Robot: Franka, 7 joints.
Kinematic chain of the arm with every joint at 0, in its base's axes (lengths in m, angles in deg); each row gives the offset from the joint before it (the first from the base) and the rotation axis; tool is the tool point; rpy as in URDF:
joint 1: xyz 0 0 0.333 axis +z
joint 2: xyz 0 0 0 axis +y
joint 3: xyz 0 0 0.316 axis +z
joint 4: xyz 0.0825 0 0 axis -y
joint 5: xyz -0.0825 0 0.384 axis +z
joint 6: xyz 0 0 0 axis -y
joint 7: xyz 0.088 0 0 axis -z
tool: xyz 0 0 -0.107 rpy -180 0 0
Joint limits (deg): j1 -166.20..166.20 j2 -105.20..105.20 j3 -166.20..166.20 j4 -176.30..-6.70 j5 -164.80..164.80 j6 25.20..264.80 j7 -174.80..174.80
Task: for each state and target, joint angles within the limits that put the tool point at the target. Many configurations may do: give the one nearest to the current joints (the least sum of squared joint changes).
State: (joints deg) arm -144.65 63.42 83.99 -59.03 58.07 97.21 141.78
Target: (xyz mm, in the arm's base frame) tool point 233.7 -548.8 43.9
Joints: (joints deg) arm -124.32 93.38 54.30 -89.77 49.94 96.13 141.78
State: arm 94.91 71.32 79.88 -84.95 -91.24 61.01 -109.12
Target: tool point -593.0 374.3 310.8
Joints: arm 105.88 71.69 83.45 -79.12 -94.86 69.46 -109.12
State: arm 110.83 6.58 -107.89 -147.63 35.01 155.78 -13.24
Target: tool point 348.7 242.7 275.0
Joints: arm 140.89 19.58 -99.69 -152.94 35.58 155.80 -13.24
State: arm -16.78 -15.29 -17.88 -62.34 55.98 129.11 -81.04
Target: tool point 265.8 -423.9 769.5
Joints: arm -26.44 -17.60 -29.64 -98.95 51.82 119.36 -81.04
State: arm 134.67 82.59 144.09 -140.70 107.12 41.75 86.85
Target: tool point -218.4 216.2 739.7
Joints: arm 124.02 101.74 156.59 -125.82 109.82 38.49 86.85
